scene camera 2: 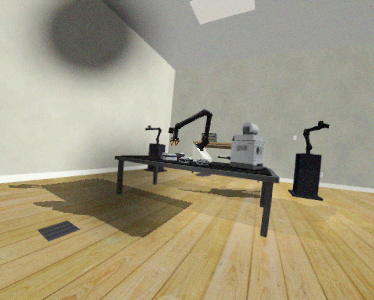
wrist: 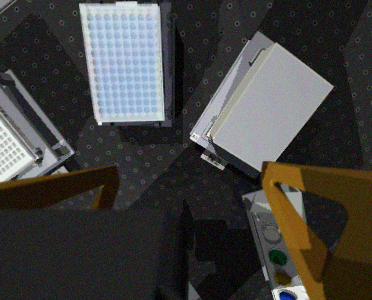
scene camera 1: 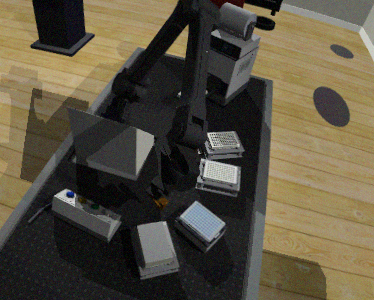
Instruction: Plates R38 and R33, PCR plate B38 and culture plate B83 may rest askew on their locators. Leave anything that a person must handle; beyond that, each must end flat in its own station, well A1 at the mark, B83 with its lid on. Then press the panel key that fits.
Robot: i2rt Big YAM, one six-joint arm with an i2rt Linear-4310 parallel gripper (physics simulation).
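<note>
My gripper [scene camera 1: 160,202] [scene camera 2: 174,142] [wrist: 188,172] is open and empty, above the table between the stations. A plate with blue wells [scene camera 1: 201,221] [wrist: 125,65] lies on its station, whose dark edge shows along the plate's right in the wrist view. A plain grey lidded plate [scene camera 1: 151,242] [wrist: 275,105] sits on a station [wrist: 220,97] that shows along its left; whether it lies flat I cannot tell. A white welled plate [scene camera 1: 220,172] [wrist: 10,150] and another white plate [scene camera 1: 223,141] are on stations further back. Plate labels are unreadable. The key panel [scene camera 1: 85,215] [wrist: 265,205] has blue, yellow, green and grey keys.
A translucent slanted screen [scene camera 1: 110,145] stands beside the arm, behind the panel. A grey machine [scene camera 1: 230,65] [scene camera 2: 247,150] with a cylinder on top stands at the table's far end. The table rim [scene camera 1: 256,200] runs past the plates. Two dark pedestals with small arms stand beyond the table.
</note>
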